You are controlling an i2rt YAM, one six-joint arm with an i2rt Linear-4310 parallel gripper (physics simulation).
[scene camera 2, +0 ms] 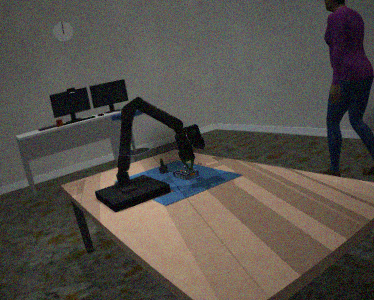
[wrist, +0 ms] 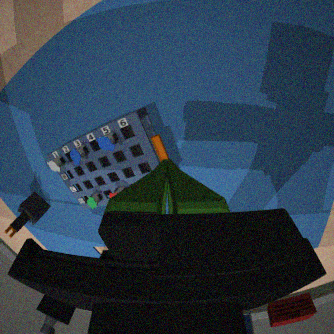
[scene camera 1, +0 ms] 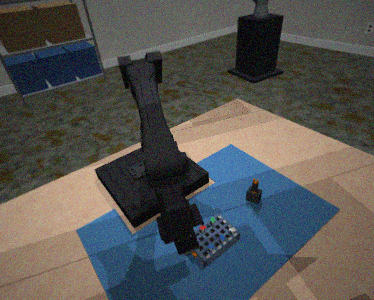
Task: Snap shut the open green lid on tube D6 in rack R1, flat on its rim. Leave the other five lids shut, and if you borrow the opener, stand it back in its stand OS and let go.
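Where they show: gripper, between the fingertips: (scene camera 2: 191, 170) (wrist: 166, 164); arm's base, origin of its link: (scene camera 2: 125, 187).
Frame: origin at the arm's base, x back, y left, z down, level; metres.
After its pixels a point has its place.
Note:
The grey rack R1 (scene camera 1: 220, 254) @(z 0.039, x -0.386, y -0.001 m) (scene camera 2: 186, 175) @(z 0.021, x -0.323, y -0.050 m) (wrist: 157, 120) sits on the blue mat. In the wrist view a white lid (wrist: 54, 165) @(z -0.002, x -0.365, y 0.052 m), two blue lids (wrist: 75, 156) @(z -0.002, x -0.369, y 0.016 m) (wrist: 106, 143) @(z -0.002, x -0.374, y -0.024 m), a red lid (wrist: 112, 194) @(z -0.002, x -0.319, y -0.006 m) and a green lid (wrist: 91, 202) @(z -0.002, x -0.311, y 0.027 m) show on it. The D6 corner and its open green lid are hidden behind the green fingers. My gripper (scene camera 2: 190, 170) @(z -0.006, x -0.346, y -0.072 m) (wrist: 166, 164) @(z -0.006, x -0.346, y -0.072 m) is shut and empty, its tips over the column 6 end of the rack. The opener, with orange prongs (scene camera 1: 255, 182) @(z -0.034, x -0.288, y 0.200 m) (wrist: 10, 230) @(z -0.038, x -0.291, y 0.198 m), stands in its black stand OS (scene camera 1: 254, 194) @(z 0.002, x -0.300, y 0.190 m) (wrist: 34, 207) @(z 0.016, x -0.293, y 0.186 m).
An orange strip (scene camera 1: 195, 254) @(z 0.017, x -0.362, y -0.062 m) (wrist: 159, 147) @(z 0.017, x -0.354, y -0.065 m) shows at the rack's column 6 end. The blue mat (scene camera 1: 310, 205) @(z 0.040, x -0.401, y 0.325 m) (scene camera 2: 225, 177) @(z 0.040, x -0.459, y -0.221 m) lies on the wooden table (scene camera 1: 345, 240) @(z 0.043, x -0.526, y 0.304 m) (scene camera 2: 250, 225) @(z 0.043, x -0.234, y -0.753 m). The black arm base (scene camera 1: 135, 210) @(z -0.001, x -0.157, y -0.144 m) (scene camera 2: 117, 200) @(z 0.002, x 0.085, y -0.165 m) stands beside the mat.

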